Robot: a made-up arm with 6 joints. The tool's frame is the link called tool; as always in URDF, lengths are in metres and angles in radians. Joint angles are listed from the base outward.
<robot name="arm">
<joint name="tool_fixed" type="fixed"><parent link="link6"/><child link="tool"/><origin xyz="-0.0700 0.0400 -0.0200" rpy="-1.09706 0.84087 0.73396"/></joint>
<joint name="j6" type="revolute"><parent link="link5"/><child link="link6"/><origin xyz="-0.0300 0.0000 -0.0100" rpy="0.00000 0.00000 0.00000"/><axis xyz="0 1 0"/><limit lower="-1.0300" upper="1.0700"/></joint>
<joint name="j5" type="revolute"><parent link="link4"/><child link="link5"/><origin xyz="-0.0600 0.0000 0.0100" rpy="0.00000 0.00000 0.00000"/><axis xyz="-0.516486 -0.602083 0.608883"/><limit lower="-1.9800" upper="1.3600"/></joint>
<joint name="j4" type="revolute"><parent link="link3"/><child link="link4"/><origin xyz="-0.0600 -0.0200 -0.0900" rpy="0.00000 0.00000 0.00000"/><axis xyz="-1 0 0"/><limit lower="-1.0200" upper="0.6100"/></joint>
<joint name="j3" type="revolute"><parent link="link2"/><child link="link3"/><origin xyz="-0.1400 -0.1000 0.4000" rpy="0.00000 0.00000 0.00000"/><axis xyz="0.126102 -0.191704 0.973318"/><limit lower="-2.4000" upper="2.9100"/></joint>
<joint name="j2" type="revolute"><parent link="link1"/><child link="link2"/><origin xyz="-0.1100 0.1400 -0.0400" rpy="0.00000 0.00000 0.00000"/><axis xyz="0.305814 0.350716 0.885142"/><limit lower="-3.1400" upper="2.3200"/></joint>
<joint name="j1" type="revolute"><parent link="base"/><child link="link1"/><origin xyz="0.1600 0.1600 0.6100" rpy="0.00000 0.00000 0.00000"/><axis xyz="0 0 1"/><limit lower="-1.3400" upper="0.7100"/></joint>
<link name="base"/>
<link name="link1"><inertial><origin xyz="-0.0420 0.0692 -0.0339"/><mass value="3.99"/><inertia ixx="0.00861" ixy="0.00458" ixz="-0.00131" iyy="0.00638" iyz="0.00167" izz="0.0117"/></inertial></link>
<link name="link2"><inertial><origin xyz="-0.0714 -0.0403 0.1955"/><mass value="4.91"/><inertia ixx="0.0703" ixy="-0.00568" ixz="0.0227" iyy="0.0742" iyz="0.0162" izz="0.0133"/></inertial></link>
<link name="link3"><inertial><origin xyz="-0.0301 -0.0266 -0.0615"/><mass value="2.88"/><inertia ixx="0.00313" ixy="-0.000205" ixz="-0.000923" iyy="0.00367" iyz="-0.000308" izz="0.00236"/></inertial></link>
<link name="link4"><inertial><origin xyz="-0.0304 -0.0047 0.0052"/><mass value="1.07"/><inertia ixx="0.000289" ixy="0" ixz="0.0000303" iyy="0.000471" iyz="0" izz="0.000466"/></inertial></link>
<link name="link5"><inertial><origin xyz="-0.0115 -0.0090 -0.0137"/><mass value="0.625"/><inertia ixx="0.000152" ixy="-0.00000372" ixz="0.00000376" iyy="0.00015" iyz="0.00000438" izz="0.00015"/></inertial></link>
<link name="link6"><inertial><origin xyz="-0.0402 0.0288 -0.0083"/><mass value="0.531"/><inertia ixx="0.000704" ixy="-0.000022" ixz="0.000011" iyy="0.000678" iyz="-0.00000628" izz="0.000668"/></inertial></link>
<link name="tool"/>
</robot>
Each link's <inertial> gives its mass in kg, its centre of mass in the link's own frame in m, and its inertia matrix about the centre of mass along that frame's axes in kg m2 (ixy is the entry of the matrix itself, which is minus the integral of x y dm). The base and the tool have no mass. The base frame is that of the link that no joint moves.
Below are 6 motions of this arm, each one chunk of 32 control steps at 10 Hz.
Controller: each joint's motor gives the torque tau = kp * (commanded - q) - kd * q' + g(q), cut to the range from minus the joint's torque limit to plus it. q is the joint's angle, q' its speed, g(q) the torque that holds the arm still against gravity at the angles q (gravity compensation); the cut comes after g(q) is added. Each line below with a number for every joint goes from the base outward.
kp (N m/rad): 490 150 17 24 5.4 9.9
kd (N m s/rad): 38 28 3.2 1.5 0.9 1.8
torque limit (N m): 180 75 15 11 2.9 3.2
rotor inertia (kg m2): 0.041 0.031 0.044 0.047 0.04 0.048
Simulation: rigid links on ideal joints. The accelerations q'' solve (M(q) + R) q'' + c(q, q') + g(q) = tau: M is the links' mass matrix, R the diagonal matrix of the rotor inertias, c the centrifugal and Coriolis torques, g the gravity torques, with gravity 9.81 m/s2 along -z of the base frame. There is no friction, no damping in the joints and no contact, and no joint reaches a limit. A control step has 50 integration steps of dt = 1/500 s. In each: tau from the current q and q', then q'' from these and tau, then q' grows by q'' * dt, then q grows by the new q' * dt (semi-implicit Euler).
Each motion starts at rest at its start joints. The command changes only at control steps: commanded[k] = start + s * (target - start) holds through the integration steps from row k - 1 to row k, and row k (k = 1, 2, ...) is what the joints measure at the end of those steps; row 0 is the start. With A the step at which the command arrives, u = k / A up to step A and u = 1 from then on. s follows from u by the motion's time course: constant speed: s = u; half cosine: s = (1 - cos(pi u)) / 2; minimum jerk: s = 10 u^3 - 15 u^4 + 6 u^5; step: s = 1 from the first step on.
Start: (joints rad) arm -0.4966 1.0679 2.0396 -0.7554 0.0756 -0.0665
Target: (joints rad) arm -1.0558 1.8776 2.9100 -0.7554 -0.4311 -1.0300
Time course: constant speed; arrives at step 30
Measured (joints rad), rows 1 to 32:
1: -0.5103 1.0781 2.0504 -0.7554 0.0699 -0.0784
2: -0.5276 1.0958 2.0691 -0.7554 0.0582 -0.1000
3: -0.5458 1.1177 2.0925 -0.7554 0.0434 -0.1266
4: -0.5644 1.1420 2.1185 -0.7554 0.0273 -0.1558
5: -0.5830 1.1675 2.1459 -0.7554 0.0106 -0.1864
6: -0.6016 1.1937 2.1740 -0.7554 -0.0062 -0.2177
7: -0.6202 1.2202 2.2025 -0.7554 -0.0230 -0.2494
8: -0.6389 1.2470 2.2312 -0.7554 -0.0399 -0.2813
9: -0.6575 1.2738 2.2601 -0.7554 -0.0568 -0.3133
10: -0.6762 1.3007 2.2890 -0.7554 -0.0737 -0.3453
11: -0.6948 1.3277 2.3179 -0.7554 -0.0906 -0.3774
12: -0.7135 1.3546 2.3469 -0.7554 -0.1075 -0.4095
13: -0.7321 1.3816 2.3759 -0.7554 -0.1244 -0.4416
14: -0.7508 1.4086 2.4049 -0.7554 -0.1413 -0.4737
15: -0.7694 1.4355 2.4339 -0.7554 -0.1582 -0.5058
16: -0.7881 1.4625 2.4629 -0.7554 -0.1751 -0.5380
17: -0.8067 1.4895 2.4919 -0.7554 -0.1920 -0.5701
18: -0.8254 1.5165 2.5209 -0.7554 -0.2089 -0.6022
19: -0.8440 1.5434 2.5499 -0.7554 -0.2258 -0.6343
20: -0.8627 1.5704 2.5789 -0.7554 -0.2427 -0.6664
21: -0.8814 1.5974 2.6079 -0.7554 -0.2596 -0.6985
22: -0.9000 1.6244 2.6369 -0.7554 -0.2764 -0.7307
23: -0.9187 1.6513 2.6659 -0.7554 -0.2933 -0.7628
24: -0.9373 1.6783 2.6950 -0.7554 -0.3102 -0.7949
25: -0.9560 1.7053 2.7240 -0.7554 -0.3271 -0.8270
26: -0.9746 1.7323 2.7530 -0.7554 -0.3440 -0.8591
27: -0.9933 1.7592 2.7820 -0.7554 -0.3609 -0.8912
28: -1.0120 1.7862 2.8111 -0.7554 -0.3778 -0.9234
29: -1.0306 1.8132 2.8401 -0.7554 -0.3947 -0.9555
30: -1.0493 1.8402 2.8691 -0.7554 -0.4116 -0.9876
31: -1.0541 1.8564 2.8865 -0.7555 -0.4233 -1.0079
32: -1.0553 1.8657 2.8964 -0.7555 -0.4285 -1.0185

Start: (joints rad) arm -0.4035 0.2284 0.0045 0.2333 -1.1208 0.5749
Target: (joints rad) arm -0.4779 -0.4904 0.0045 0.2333 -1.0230 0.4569
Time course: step
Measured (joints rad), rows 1 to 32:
1: -0.4362 -0.0051 0.0987 0.2099 -1.1011 0.5436
2: -0.4731 -0.2328 0.0283 0.2330 -1.0497 0.4999
3: -0.4873 -0.3648 -0.0212 0.2418 -1.0241 0.4741
4: -0.4871 -0.4309 -0.0332 0.2384 -1.0183 0.4628
5: -0.4830 -0.4615 -0.0266 0.2352 -1.0189 0.4586
6: -0.4800 -0.4756 -0.0162 0.2339 -1.0202 0.4573
7: -0.4787 -0.4824 -0.0080 0.2334 -1.0212 0.4569
8: -0.4782 -0.4860 -0.0028 0.2333 -1.0219 0.4568
9: -0.4780 -0.4880 0.0002 0.2333 -1.0224 0.4568
10: -0.4780 -0.4891 0.0020 0.2333 -1.0227 0.4568
11: -0.4780 -0.4897 0.0030 0.2333 -1.0228 0.4569
12: -0.4779 -0.4900 0.0036 0.2333 -1.0229 0.4569
13: -0.4779 -0.4902 0.0040 0.2333 -1.0229 0.4569
14: -0.4779 -0.4903 0.0042 0.2333 -1.0230 0.4569
15: -0.4779 -0.4903 0.0043 0.2333 -1.0230 0.4569
16: -0.4779 -0.4904 0.0044 0.2333 -1.0230 0.4569
17: -0.4779 -0.4904 0.0044 0.2333 -1.0230 0.4569
18: -0.4779 -0.4904 0.0045 0.2333 -1.0230 0.4569
19: -0.4779 -0.4904 0.0045 0.2333 -1.0230 0.4569
20: -0.4779 -0.4904 0.0045 0.2333 -1.0230 0.4569
21: -0.4779 -0.4904 0.0045 0.2333 -1.0230 0.4569
22: -0.4779 -0.4904 0.0045 0.2333 -1.0230 0.4569
23: -0.4779 -0.4904 0.0045 0.2333 -1.0230 0.4569
24: -0.4779 -0.4904 0.0045 0.2333 -1.0230 0.4569
25: -0.4779 -0.4904 0.0045 0.2333 -1.0230 0.4569
26: -0.4779 -0.4904 0.0045 0.2333 -1.0230 0.4569
27: -0.4779 -0.4904 0.0045 0.2333 -1.0230 0.4569
28: -0.4779 -0.4904 0.0045 0.2333 -1.0230 0.4569
29: -0.4779 -0.4904 0.0045 0.2333 -1.0230 0.4569
30: -0.4779 -0.4904 0.0045 0.2333 -1.0230 0.4569
31: -0.4779 -0.4904 0.0045 0.2333 -1.0230 0.4569
32: -0.4779 -0.4904 0.0045 0.2333 -1.0230 0.4569

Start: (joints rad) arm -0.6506 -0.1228 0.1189 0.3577 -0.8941 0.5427
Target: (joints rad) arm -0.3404 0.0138 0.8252 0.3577 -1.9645 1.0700
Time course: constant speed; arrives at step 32
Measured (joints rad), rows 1 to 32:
1: -0.6441 -0.1226 0.1246 0.3583 -0.9056 0.5484
2: -0.6346 -0.1198 0.1388 0.3581 -0.9287 0.5594
3: -0.6247 -0.1158 0.1577 0.3578 -0.9578 0.5731
4: -0.6149 -0.1115 0.1784 0.3576 -0.9896 0.5882
5: -0.6051 -0.1071 0.1998 0.3576 -1.0225 0.6040
6: -0.5954 -0.1028 0.2214 0.3576 -1.0558 0.6202
7: -0.5857 -0.0985 0.2433 0.3576 -1.0892 0.6365
8: -0.5760 -0.0942 0.2652 0.3576 -1.1226 0.6529
9: -0.5663 -0.0899 0.2872 0.3576 -1.1561 0.6693
10: -0.5567 -0.0856 0.3093 0.3576 -1.1895 0.6858
11: -0.5470 -0.0814 0.3313 0.3576 -1.2230 0.7022
12: -0.5373 -0.0771 0.3533 0.3576 -1.2564 0.7187
13: -0.5276 -0.0728 0.3754 0.3576 -1.2899 0.7352
14: -0.5179 -0.0686 0.3975 0.3576 -1.3233 0.7517
15: -0.5082 -0.0643 0.4195 0.3576 -1.3568 0.7681
16: -0.4985 -0.0600 0.4416 0.3576 -1.3902 0.7846
17: -0.4888 -0.0557 0.4636 0.3576 -1.4237 0.8011
18: -0.4791 -0.0515 0.4857 0.3576 -1.4572 0.8176
19: -0.4694 -0.0472 0.5078 0.3576 -1.4906 0.8341
20: -0.4597 -0.0429 0.5298 0.3576 -1.5241 0.8505
21: -0.4501 -0.0387 0.5519 0.3576 -1.5575 0.8670
22: -0.4404 -0.0344 0.5739 0.3576 -1.5910 0.8835
23: -0.4307 -0.0301 0.5960 0.3576 -1.6244 0.9000
24: -0.4210 -0.0258 0.6181 0.3576 -1.6579 0.9165
25: -0.4113 -0.0216 0.6401 0.3576 -1.6913 0.9329
26: -0.4016 -0.0173 0.6622 0.3576 -1.7248 0.9494
27: -0.3919 -0.0130 0.6842 0.3576 -1.7583 0.9659
28: -0.3822 -0.0088 0.7063 0.3576 -1.7917 0.9824
29: -0.3725 -0.0045 0.7284 0.3576 -1.8252 0.9989
30: -0.3629 -0.0002 0.7504 0.3576 -1.8586 1.0153
31: -0.3532 0.0041 0.7725 0.3576 -1.8921 1.0318
32: -0.3435 0.0083 0.7945 0.3576 -1.9255 1.0483

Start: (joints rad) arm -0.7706 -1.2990 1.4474 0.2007 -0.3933 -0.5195
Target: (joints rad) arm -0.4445 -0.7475 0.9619 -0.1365 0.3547 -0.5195
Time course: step
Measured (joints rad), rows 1 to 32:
1: -0.5959 -1.1683 1.2129 -0.0749 -0.1921 -0.5226
2: -0.4371 -0.9591 1.0646 -0.1526 0.0657 -0.5133
3: -0.4105 -0.8320 1.0413 -0.1349 0.2411 -0.5104
4: -0.4287 -0.7845 1.0241 -0.1327 0.3261 -0.5136
5: -0.4412 -0.7686 1.0009 -0.1358 0.3527 -0.5167
6: -0.4444 -0.7605 0.9836 -0.1367 0.3566 -0.5183
7: -0.4444 -0.7550 0.9739 -0.1366 0.3558 -0.5189
8: -0.4442 -0.7516 0.9688 -0.1365 0.3551 -0.5192
9: -0.4443 -0.7496 0.9659 -0.1365 0.3549 -0.5193
10: -0.4444 -0.7486 0.9642 -0.1365 0.3548 -0.5194
11: -0.4444 -0.7481 0.9632 -0.1365 0.3547 -0.5194
12: -0.4445 -0.7478 0.9627 -0.1365 0.3547 -0.5195
13: -0.4445 -0.7477 0.9623 -0.1365 0.3547 -0.5195
14: -0.4445 -0.7476 0.9621 -0.1365 0.3547 -0.5195
15: -0.4445 -0.7476 0.9620 -0.1365 0.3547 -0.5195
16: -0.4445 -0.7475 0.9620 -0.1365 0.3547 -0.5195
17: -0.4445 -0.7475 0.9619 -0.1365 0.3547 -0.5195
18: -0.4445 -0.7475 0.9619 -0.1365 0.3547 -0.5195
19: -0.4445 -0.7475 0.9619 -0.1365 0.3547 -0.5195
20: -0.4445 -0.7475 0.9619 -0.1365 0.3547 -0.5195
21: -0.4445 -0.7475 0.9619 -0.1365 0.3547 -0.5195
22: -0.4445 -0.7475 0.9619 -0.1365 0.3547 -0.5195
23: -0.4445 -0.7475 0.9619 -0.1365 0.3547 -0.5195
24: -0.4445 -0.7475 0.9619 -0.1365 0.3547 -0.5195
25: -0.4445 -0.7475 0.9619 -0.1365 0.3547 -0.5195
26: -0.4445 -0.7475 0.9619 -0.1365 0.3547 -0.5195
27: -0.4445 -0.7475 0.9619 -0.1365 0.3547 -0.5195
28: -0.4445 -0.7475 0.9619 -0.1365 0.3547 -0.5195
29: -0.4445 -0.7475 0.9619 -0.1365 0.3547 -0.5195
30: -0.4445 -0.7475 0.9619 -0.1365 0.3547 -0.5195
31: -0.4445 -0.7475 0.9619 -0.1365 0.3547 -0.5195
32: -0.4445 -0.7475 0.9619 -0.1365 0.3547 -0.5195

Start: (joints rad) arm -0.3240 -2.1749 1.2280 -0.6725 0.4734 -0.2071
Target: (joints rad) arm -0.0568 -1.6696 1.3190 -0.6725 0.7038 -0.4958
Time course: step
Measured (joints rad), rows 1 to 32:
1: -0.1963 -2.0483 1.1803 -0.6840 0.5286 -0.3186
2: -0.0576 -1.8573 1.2242 -0.6720 0.5963 -0.3983
3: -0.0172 -1.7368 1.2867 -0.6642 0.6513 -0.4381
4: -0.0321 -1.6916 1.3164 -0.6674 0.6857 -0.4626
5: -0.0510 -1.6820 1.3219 -0.6716 0.7003 -0.4783
6: -0.0582 -1.6797 1.3205 -0.6730 0.7043 -0.4872
7: -0.0583 -1.6767 1.3193 -0.6728 0.7046 -0.4917
8: -0.0569 -1.6735 1.3192 -0.6725 0.7042 -0.4937
9: -0.0564 -1.6714 1.3193 -0.6724 0.7040 -0.4947
10: -0.0565 -1.6704 1.3194 -0.6724 0.7039 -0.4952
11: -0.0567 -1.6700 1.3193 -0.6725 0.7039 -0.4955
12: -0.0568 -1.6699 1.3192 -0.6725 0.7038 -0.4956
13: -0.0568 -1.6698 1.3191 -0.6725 0.7038 -0.4957
14: -0.0568 -1.6697 1.3191 -0.6725 0.7038 -0.4958
15: -0.0568 -1.6696 1.3190 -0.6725 0.7038 -0.4958
16: -0.0568 -1.6696 1.3190 -0.6725 0.7038 -0.4958
17: -0.0568 -1.6696 1.3190 -0.6725 0.7038 -0.4958
18: -0.0568 -1.6696 1.3190 -0.6725 0.7038 -0.4958
19: -0.0568 -1.6696 1.3190 -0.6725 0.7038 -0.4958
20: -0.0568 -1.6696 1.3190 -0.6725 0.7038 -0.4958
21: -0.0568 -1.6696 1.3190 -0.6725 0.7038 -0.4958
22: -0.0568 -1.6696 1.3190 -0.6725 0.7038 -0.4958
23: -0.0568 -1.6696 1.3190 -0.6725 0.7038 -0.4958
24: -0.0568 -1.6696 1.3190 -0.6725 0.7038 -0.4958
25: -0.0568 -1.6696 1.3190 -0.6725 0.7038 -0.4958
26: -0.0568 -1.6696 1.3190 -0.6725 0.7038 -0.4958
27: -0.0568 -1.6696 1.3190 -0.6725 0.7038 -0.4958
28: -0.0568 -1.6696 1.3190 -0.6725 0.7038 -0.4958
29: -0.0568 -1.6696 1.3190 -0.6725 0.7038 -0.4958
30: -0.0568 -1.6696 1.3190 -0.6725 0.7038 -0.4958
31: -0.0568 -1.6696 1.3190 -0.6725 0.7038 -0.4958
32: -0.0568 -1.6696 1.3190 -0.6725 0.7038 -0.4958

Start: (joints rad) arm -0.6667 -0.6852 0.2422 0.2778 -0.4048 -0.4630
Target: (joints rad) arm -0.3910 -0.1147 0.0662 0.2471 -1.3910 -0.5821
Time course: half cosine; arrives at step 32
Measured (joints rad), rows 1 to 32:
1: -0.6663 -0.6848 0.2417 0.2777 -0.4057 -0.4631
2: -0.6649 -0.6832 0.2405 0.2776 -0.4091 -0.4635
3: -0.6622 -0.6795 0.2386 0.2772 -0.4163 -0.4643
4: -0.6580 -0.6735 0.2363 0.2767 -0.4277 -0.4656
5: -0.6526 -0.6649 0.2335 0.2761 -0.4433 -0.4675
6: -0.6459 -0.6538 0.2300 0.2753 -0.4631 -0.4698
7: -0.6381 -0.6403 0.2259 0.2745 -0.4871 -0.4726
8: -0.6293 -0.6245 0.2212 0.2735 -0.5151 -0.4759
9: -0.6194 -0.6066 0.2159 0.2724 -0.5468 -0.4797
10: -0.6088 -0.5867 0.2100 0.2712 -0.5818 -0.4838
11: -0.5973 -0.5650 0.2035 0.2699 -0.6198 -0.4883
12: -0.5852 -0.5417 0.1966 0.2685 -0.6606 -0.4932
13: -0.5726 -0.5171 0.1893 0.2671 -0.7036 -0.4983
14: -0.5595 -0.4913 0.1816 0.2656 -0.7485 -0.5037
15: -0.5461 -0.4647 0.1737 0.2641 -0.7949 -0.5093
16: -0.5326 -0.4374 0.1656 0.2626 -0.8422 -0.5149
17: -0.5191 -0.4098 0.1574 0.2611 -0.8901 -0.5207
18: -0.5056 -0.3820 0.1492 0.2595 -0.9381 -0.5265
19: -0.4924 -0.3545 0.1410 0.2581 -0.9857 -0.5322
20: -0.4795 -0.3273 0.1329 0.2566 -1.0325 -0.5378
21: -0.4671 -0.3009 0.1250 0.2552 -1.0780 -0.5433
22: -0.4554 -0.2755 0.1175 0.2539 -1.1218 -0.5486
23: -0.4443 -0.2512 0.1102 0.2527 -1.1634 -0.5537
24: -0.4340 -0.2284 0.1034 0.2515 -1.2026 -0.5584
25: -0.4246 -0.2072 0.0970 0.2505 -1.2387 -0.5628
26: -0.4163 -0.1879 0.0912 0.2496 -1.2716 -0.5668
27: -0.4090 -0.1706 0.0861 0.2488 -1.3009 -0.5704
28: -0.4029 -0.1556 0.0815 0.2481 -1.3264 -0.5735
29: -0.3980 -0.1429 0.0777 0.2476 -1.3477 -0.5761
30: -0.3943 -0.1326 0.0745 0.2472 -1.3646 -0.5782
31: -0.3920 -0.1250 0.0722 0.2470 -1.3771 -0.5798
32: -0.3909 -0.1200 0.0706 0.2469 -1.3849 -0.5808

